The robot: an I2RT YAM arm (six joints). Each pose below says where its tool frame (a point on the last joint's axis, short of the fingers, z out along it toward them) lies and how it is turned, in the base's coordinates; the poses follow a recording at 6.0 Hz.
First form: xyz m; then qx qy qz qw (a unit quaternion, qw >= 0).
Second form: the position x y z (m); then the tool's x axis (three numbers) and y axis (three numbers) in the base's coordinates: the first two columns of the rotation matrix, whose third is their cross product. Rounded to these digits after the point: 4 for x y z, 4 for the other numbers.
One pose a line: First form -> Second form
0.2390 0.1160 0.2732 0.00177 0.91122 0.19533 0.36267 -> 0.2390 0.1160 0.2732 -0.7369 0.1449 -0.6602 -0.1385 0.9237 0.3573
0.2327 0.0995 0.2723 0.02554 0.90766 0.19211 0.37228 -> 0.2327 0.0995 0.2723 -0.7215 0.1894 -0.6660 -0.0967 0.9249 0.3678
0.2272 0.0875 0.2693 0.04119 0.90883 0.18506 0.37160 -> 0.2272 0.0875 0.2693 -0.7204 0.2124 -0.6602 -0.0627 0.9281 0.3670
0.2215 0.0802 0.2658 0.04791 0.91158 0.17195 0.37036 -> 0.2215 0.0802 0.2658 -0.7211 0.2147 -0.6587 -0.0400 0.9363 0.3490
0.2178 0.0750 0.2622 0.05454 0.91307 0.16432 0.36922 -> 0.2178 0.0750 0.2622 -0.7214 0.2209 -0.6563 -0.0217 0.9400 0.3403
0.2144 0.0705 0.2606 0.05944 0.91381 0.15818 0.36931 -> 0.2144 0.0705 0.2606 -0.7202 0.2255 -0.6562 -0.0082 0.9429 0.3330
